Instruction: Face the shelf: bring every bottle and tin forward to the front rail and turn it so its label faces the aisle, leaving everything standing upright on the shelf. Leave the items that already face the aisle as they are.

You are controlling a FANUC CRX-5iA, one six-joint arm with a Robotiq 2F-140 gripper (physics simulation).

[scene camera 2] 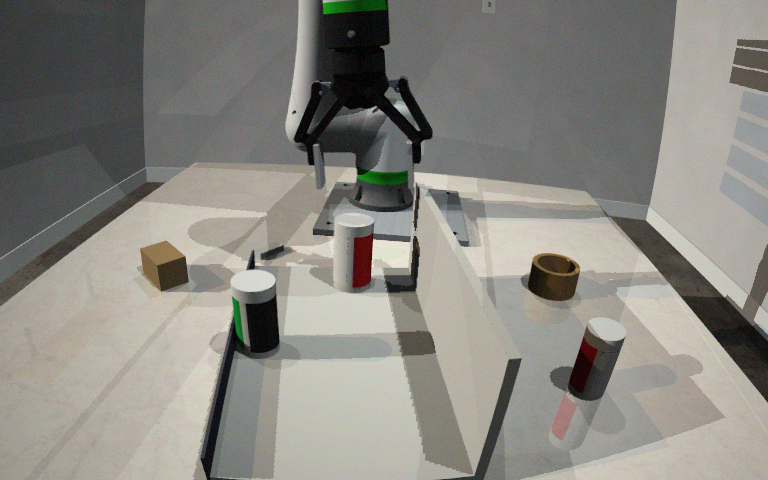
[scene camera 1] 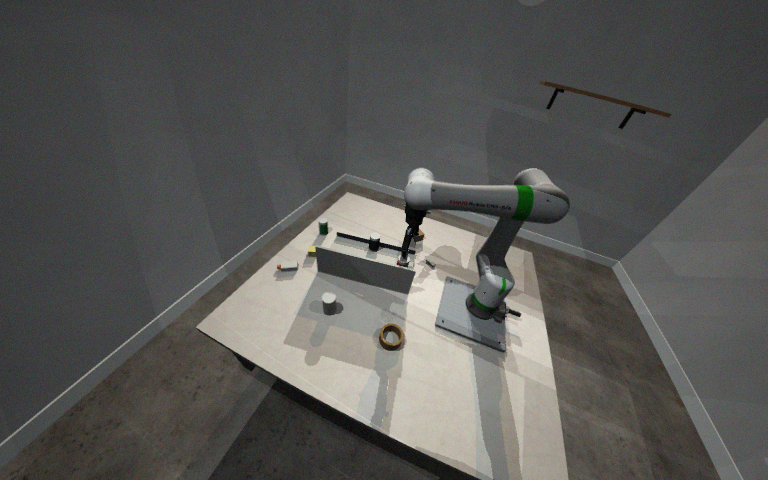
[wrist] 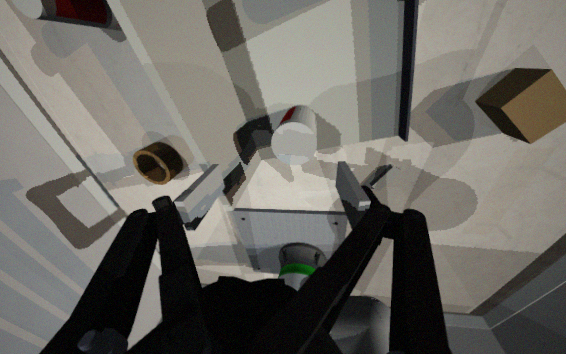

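Pixels of known places: gripper, between the fingertips: [scene camera 2: 365, 185] [scene camera 1: 407, 253] [wrist: 277, 175]; arm's base, origin of its link: [scene camera 2: 381, 200] [scene camera 1: 480, 306] [wrist: 301, 256].
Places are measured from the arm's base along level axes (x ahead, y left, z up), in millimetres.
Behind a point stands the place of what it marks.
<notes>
A white tin with a red label [scene camera 1: 403, 260] [scene camera 2: 352, 254] {x 466, y -2, z 71 mm} [wrist: 295, 142] {x 441, y -8, z 114 mm} stands upright at the shelf's robot end, apart from the front rail [scene camera 1: 348, 237] {x 810, y -101, z 15 mm} [scene camera 2: 218, 407] {x 792, y -105, z 22 mm} [wrist: 407, 75] {x 504, y -161, z 25 mm}. Its red part shows on the back-panel side. A black tin with a white lid and green stripe [scene camera 1: 374, 242] {x 631, y -75, z 80 mm} [scene camera 2: 257, 319] {x 667, y -90, z 66 mm} stands upright against the rail. The shelf [scene camera 1: 362, 271] {x 595, y 138, z 70 mm} [scene camera 2: 345, 413] {x 747, y 31, z 5 mm} [wrist: 305, 65] {x 525, y -17, z 5 mm} has a tall back panel. My gripper [scene camera 2: 367, 169] {x 423, y 7, z 166 mm} [wrist: 277, 175] {x 423, y 7, z 166 mm} is open and empty, above the shelf's robot end; the white tin shows beyond its fingertips in the wrist view.
Behind the back panel stand a red-labelled can [scene camera 1: 329, 303] {x 632, y 369, z 79 mm} [scene camera 2: 597, 359] {x 675, y 334, z 50 mm} [wrist: 82, 12] {x 632, y 323, z 31 mm} and a wooden ring [scene camera 1: 391, 346] {x 332, y 393, z 23 mm} [scene camera 2: 552, 287] {x 395, y 336, z 7 mm} [wrist: 175, 159] {x 357, y 301, z 1 mm}. A brown block [scene camera 1: 419, 234] {x 433, y -347, z 31 mm} [scene camera 2: 164, 264] {x 494, y -324, z 30 mm} [wrist: 535, 107] {x 459, y -341, z 32 mm} lies beyond the rail. A green tin [scene camera 1: 323, 227] {x 967, y -73, z 45 mm}, yellow block [scene camera 1: 312, 251] {x 916, y 106, z 18 mm} and orange-tipped bottle [scene camera 1: 287, 266] {x 964, y 252, z 10 mm} are past the far end.
</notes>
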